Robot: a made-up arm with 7 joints. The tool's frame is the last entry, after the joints. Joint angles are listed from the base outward. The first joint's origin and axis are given. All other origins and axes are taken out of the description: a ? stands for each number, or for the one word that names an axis. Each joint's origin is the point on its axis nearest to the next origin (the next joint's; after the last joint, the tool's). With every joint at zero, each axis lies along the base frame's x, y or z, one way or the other. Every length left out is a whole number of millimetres.
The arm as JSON. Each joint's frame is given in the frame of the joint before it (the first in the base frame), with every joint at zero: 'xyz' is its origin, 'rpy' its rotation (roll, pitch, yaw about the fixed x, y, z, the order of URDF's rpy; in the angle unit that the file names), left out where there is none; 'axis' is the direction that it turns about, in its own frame. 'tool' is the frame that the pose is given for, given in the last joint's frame.
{
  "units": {
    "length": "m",
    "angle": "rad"
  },
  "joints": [
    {
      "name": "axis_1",
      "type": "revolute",
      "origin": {
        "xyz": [
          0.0,
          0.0,
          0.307
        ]
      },
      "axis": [
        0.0,
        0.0,
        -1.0
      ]
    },
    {
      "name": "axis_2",
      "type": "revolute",
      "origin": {
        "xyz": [
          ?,
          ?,
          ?
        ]
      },
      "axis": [
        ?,
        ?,
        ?
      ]
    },
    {
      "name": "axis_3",
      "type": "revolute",
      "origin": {
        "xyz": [
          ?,
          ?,
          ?
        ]
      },
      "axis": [
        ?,
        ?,
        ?
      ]
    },
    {
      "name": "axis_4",
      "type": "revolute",
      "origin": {
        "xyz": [
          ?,
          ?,
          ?
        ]
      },
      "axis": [
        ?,
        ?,
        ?
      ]
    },
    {
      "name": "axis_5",
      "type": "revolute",
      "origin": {
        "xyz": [
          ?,
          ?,
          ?
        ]
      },
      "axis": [
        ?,
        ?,
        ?
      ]
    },
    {
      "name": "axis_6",
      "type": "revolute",
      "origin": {
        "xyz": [
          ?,
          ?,
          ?
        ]
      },
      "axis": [
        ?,
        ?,
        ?
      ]
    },
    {
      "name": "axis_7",
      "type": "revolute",
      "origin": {
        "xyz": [
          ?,
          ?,
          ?
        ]
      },
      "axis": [
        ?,
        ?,
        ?
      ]
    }
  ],
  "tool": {
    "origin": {
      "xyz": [
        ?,
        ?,
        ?
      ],
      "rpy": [
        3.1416,
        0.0,
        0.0
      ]
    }
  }
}
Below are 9 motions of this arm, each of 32 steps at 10 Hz.
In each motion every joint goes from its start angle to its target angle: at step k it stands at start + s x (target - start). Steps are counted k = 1, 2, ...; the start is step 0. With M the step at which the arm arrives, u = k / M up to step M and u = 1 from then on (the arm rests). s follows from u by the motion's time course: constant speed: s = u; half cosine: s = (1 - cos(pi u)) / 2; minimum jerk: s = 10 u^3 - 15 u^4 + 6 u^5.
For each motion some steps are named. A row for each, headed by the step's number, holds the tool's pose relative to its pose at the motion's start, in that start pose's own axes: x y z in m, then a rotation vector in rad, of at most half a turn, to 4 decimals.
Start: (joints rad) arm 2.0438 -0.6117 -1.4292 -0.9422 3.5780 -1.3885 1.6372
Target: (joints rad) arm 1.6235 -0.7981 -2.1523 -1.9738 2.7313 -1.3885 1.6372
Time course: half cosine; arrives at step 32
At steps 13, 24, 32:
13: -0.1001 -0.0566 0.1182 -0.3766 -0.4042 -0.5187
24: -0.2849 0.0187 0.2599 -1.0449 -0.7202 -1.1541
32: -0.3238 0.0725 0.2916 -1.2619 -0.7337 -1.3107

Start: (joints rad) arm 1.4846 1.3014 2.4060 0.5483 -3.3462 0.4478 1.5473
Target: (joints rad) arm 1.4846 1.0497 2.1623 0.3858 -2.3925 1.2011 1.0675
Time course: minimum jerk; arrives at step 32
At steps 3, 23, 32:
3: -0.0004 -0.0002 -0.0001 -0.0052 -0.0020 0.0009
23: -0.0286 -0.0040 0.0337 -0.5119 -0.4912 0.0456
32: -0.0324 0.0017 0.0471 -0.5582 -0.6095 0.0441

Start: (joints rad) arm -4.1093 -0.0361 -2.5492 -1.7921 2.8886 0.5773 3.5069
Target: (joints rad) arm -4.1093 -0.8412 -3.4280 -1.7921 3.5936 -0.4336 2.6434
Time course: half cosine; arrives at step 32
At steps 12, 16, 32:
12: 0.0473 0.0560 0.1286 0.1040 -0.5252 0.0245
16: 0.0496 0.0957 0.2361 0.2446 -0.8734 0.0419
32: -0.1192 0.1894 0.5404 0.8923 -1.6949 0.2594

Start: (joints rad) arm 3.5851 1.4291 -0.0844 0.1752 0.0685 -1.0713 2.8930
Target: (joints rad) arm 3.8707 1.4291 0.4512 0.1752 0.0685 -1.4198 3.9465
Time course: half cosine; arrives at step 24
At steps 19, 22, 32:
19: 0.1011 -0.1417 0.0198 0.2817 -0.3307 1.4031
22: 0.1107 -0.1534 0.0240 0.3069 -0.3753 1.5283
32: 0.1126 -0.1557 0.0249 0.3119 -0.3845 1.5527

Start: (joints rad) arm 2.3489 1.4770 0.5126 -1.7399 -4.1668 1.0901 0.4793
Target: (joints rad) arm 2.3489 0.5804 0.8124 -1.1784 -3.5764 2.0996 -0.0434
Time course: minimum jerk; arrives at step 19
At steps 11, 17, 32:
11: -0.0208 0.1377 -0.1206 0.5413 -0.7703 -0.4145
17: -0.0158 0.2050 -0.1652 0.9860 -1.1210 -0.7314
32: -0.0156 0.2067 -0.1665 1.0005 -1.1298 -0.7411

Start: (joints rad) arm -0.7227 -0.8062 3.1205 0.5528 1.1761 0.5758 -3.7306
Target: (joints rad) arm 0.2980 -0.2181 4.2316 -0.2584 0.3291 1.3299 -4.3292
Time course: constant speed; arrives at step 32
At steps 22, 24, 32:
22: 0.0716 -0.6063 0.3899 -1.3683 -0.3773 -0.7092
24: 0.0851 -0.6120 0.4406 -1.4532 -0.4604 -0.7290
32: 0.1437 -0.5687 0.6014 -1.7202 -0.8088 -0.7059

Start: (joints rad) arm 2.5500 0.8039 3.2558 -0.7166 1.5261 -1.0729 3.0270
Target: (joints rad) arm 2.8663 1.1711 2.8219 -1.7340 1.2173 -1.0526 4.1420
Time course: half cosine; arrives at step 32
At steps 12, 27, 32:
12: 0.0458 -0.2150 -0.0159 -0.3807 -0.0024 0.6249
27: 0.2687 -0.4956 0.1203 -1.2464 0.4155 1.7294
32: 0.2921 -0.5058 0.1402 -1.3286 0.4927 1.8116

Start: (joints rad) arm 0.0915 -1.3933 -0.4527 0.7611 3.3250 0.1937 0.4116
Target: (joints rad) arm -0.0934 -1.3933 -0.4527 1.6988 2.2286 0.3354 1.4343
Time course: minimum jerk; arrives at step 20
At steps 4, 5, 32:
4: -0.0203 0.0037 0.0049 0.0071 0.0428 -0.0114
5: -0.0362 0.0068 0.0096 0.0124 0.0773 -0.0200
32: -0.2919 0.0866 0.2328 0.1764 0.9015 -0.1051

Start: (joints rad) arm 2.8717 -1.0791 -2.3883 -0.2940 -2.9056 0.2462 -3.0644
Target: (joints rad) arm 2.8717 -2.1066 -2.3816 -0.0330 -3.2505 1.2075 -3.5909
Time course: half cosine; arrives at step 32
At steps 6, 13, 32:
6: 0.0305 -0.0664 0.0207 -0.0579 0.0136 -0.1086
13: 0.1060 -0.2665 0.1270 -0.2044 0.0240 -0.4715
32: 0.1371 -0.5917 0.5554 -0.2940 -0.1148 -1.3134

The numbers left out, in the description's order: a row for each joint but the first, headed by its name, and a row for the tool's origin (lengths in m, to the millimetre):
axis_2: xyz 0.0 -0.011 0.0, axis 0.0 1.0 0.0
axis_3: xyz 0.0 0.0 0.452, axis 0.0 0.0 -1.0
axis_4: xyz 0.0 -0.014 0.0, axis 0.0 1.0 0.0
axis_5: xyz 0.0 0.0 0.307, axis 0.0 0.0 -1.0
axis_6: xyz 0.0 0.0 0.0, axis 0.0 1.0 0.0
axis_7: xyz 0.0 0.0 0.141, axis 0.0 0.0 -1.0
tool: xyz 0.0 0.0 0.0

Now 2 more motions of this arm.
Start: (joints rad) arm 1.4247 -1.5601 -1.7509 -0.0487 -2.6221 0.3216 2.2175
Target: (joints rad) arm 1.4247 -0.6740 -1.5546 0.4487 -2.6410 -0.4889 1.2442
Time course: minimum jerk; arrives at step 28
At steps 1, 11, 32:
1: -0.0001 0.0004 0.0001 0.0007 -0.0002 -0.0003
11: -0.0632 0.2408 0.0815 0.4988 -0.0798 -0.2092
32: -0.2287 0.5818 0.5527 1.7138 0.4078 -0.7885

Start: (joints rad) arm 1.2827 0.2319 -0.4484 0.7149 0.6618 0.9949 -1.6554
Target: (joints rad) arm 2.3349 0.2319 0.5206 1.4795 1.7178 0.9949 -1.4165
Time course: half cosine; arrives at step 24
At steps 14, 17, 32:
14: -0.4251 0.3239 0.1486 1.2125 1.1688 0.5042
17: -0.4654 0.4003 0.2874 1.6858 1.2631 0.5722
32: -0.4501 0.4637 0.4535 2.2433 1.1906 0.5711

